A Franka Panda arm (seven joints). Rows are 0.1 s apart.
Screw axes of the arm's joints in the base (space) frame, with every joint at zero. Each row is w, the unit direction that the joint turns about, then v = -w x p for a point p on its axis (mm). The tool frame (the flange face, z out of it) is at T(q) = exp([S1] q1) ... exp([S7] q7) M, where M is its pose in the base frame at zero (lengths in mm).
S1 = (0, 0, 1, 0.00, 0.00, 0.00)
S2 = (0, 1, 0, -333.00, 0.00, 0.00)
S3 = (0, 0, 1, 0.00, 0.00, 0.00)
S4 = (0, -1, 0, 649.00, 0.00, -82.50)
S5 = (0, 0, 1, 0.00, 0.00, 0.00)
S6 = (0, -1, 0, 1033.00, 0.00, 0.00)
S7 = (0, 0, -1, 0.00, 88.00, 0.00)
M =
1 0 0 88.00
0 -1 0 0.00
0 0 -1 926.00
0 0 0 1
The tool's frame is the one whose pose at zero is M.
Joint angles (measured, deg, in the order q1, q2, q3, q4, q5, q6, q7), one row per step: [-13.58, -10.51, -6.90, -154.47, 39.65, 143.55, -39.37]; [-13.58, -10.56, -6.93, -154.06, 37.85, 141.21, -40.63]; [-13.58, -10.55, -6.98, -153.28, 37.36, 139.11, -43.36]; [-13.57, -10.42, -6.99, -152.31, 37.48, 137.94, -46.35]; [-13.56, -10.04, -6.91, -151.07, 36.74, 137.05, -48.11]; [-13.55, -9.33, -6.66, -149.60, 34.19, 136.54, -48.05]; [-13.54, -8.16, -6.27, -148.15, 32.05, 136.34, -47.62]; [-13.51, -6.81, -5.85, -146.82, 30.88, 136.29, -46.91]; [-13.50, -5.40, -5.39, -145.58, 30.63, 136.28, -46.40]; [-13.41, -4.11, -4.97, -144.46, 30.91, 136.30, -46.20]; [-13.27, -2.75, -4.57, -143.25, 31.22, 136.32, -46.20]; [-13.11, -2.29, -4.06, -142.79, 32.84, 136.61, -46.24]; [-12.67, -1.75, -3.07, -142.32, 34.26, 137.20, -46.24]
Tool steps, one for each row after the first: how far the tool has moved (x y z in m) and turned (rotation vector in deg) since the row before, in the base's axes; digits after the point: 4 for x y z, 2 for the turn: [0.0006, 0.0035, 0.0004, 0.31, 0.75, 3.47]; [0.0026, 0.0019, 0.0028, 0.47, -0.45, 3.61]; [0.0046, 0.0000, 0.0043, 0.06, -1.28, 3.05]; [0.0063, -0.0006, 0.0046, -0.48, -0.81, 2.58]; [0.0079, -0.0008, 0.0041, -1.54, 0.17, 2.34]; [0.0083, -0.0002, 0.0009, -1.37, 0.51, 1.69]; [0.0079, 0.0004, -0.0012, -0.76, 0.59, 0.68]; [0.0076, 0.0010, -0.0023, -0.21, 0.44, 0.17]; [0.0071, 0.0017, -0.0023, 0.09, 0.20, 0.09]; [0.0076, 0.0019, -0.0024, 0.09, 0.10, 0.29]; [0.0045, 0.0040, -0.0001, 0.74, -0.50, -0.64]; [0.0064, 0.0094, -0.0004, 0.44, -0.57, 0.12]
